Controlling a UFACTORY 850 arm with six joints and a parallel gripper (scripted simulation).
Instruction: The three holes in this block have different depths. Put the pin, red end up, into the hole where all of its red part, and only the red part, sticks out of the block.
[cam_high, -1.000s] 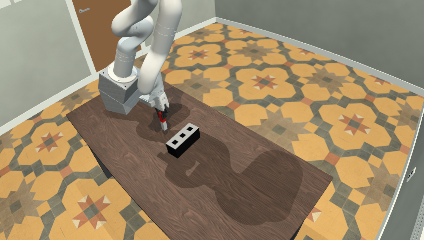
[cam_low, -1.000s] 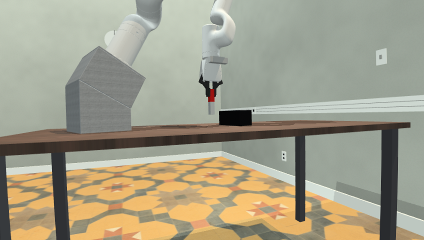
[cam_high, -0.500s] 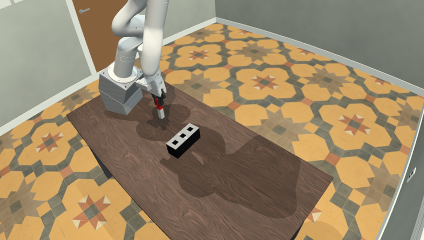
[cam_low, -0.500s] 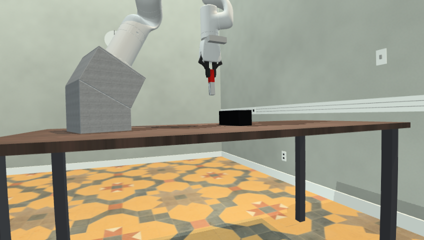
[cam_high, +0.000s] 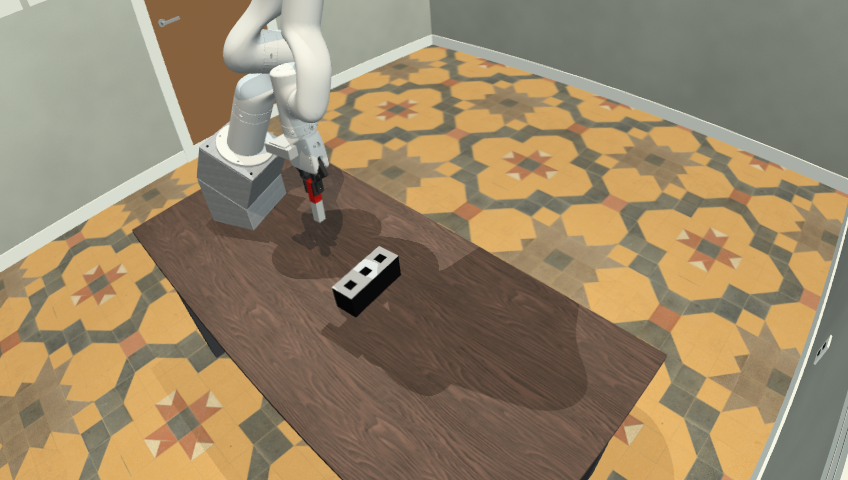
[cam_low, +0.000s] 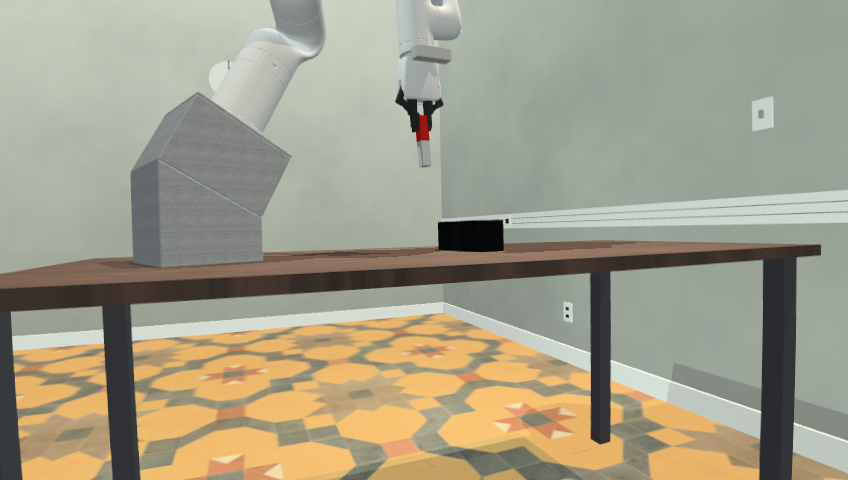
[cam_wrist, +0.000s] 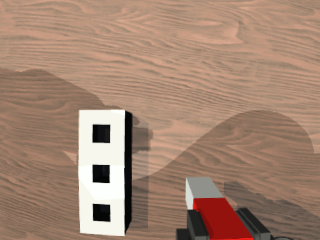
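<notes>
My hand is 130 mm short of the black block, 30 mm to the right of it and 270 mm above it. Also, from my hand: pin (20 mm below).
</notes>
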